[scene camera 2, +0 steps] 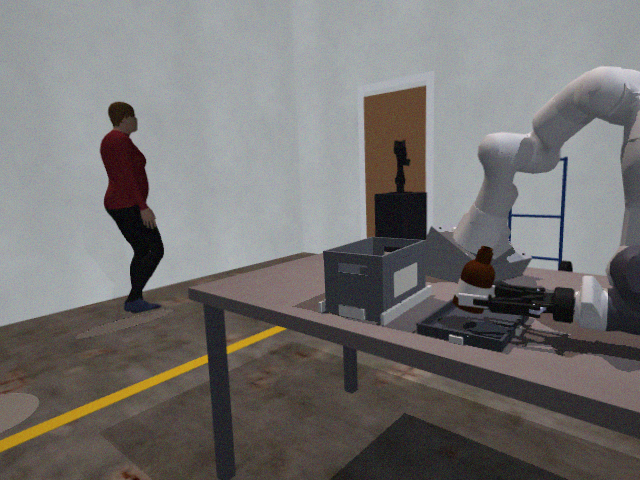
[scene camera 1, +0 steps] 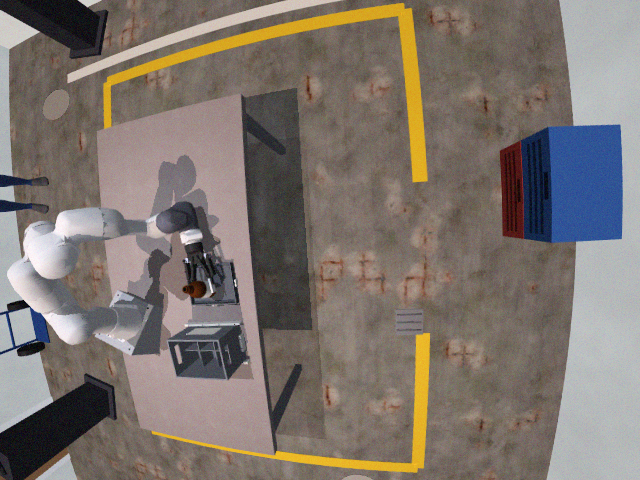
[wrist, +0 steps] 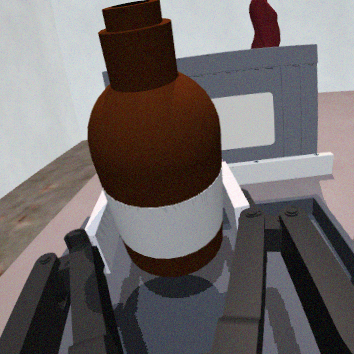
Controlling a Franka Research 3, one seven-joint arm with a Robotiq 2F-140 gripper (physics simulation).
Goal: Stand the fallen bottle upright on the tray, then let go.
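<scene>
The brown bottle [scene camera 1: 195,288] [scene camera 2: 476,273] [wrist: 155,135] with a white label band is nearly upright, neck up. It leans a little, to the left in the wrist view and to the right in scene camera 2. My gripper [scene camera 1: 203,289] [scene camera 2: 473,300] [wrist: 167,190] is shut on it, with the white finger pads on both sides of the label. The bottle is over the dark grey tray [scene camera 1: 225,291] [scene camera 2: 439,333] [wrist: 170,325]. In the wrist view its base appears slightly above the tray floor, with a dark shadow just below; contact is hard to tell.
A grey crate [scene camera 1: 235,356] [scene camera 2: 354,289] [wrist: 295,110] stands on the table [scene camera 1: 155,397] [scene camera 2: 268,281] beside the tray, with a white strip [scene camera 2: 408,304] [wrist: 285,167] along its base. The angled grey arm mount [scene camera 1: 147,330] is behind. A person [scene camera 2: 126,170] stands beyond the table.
</scene>
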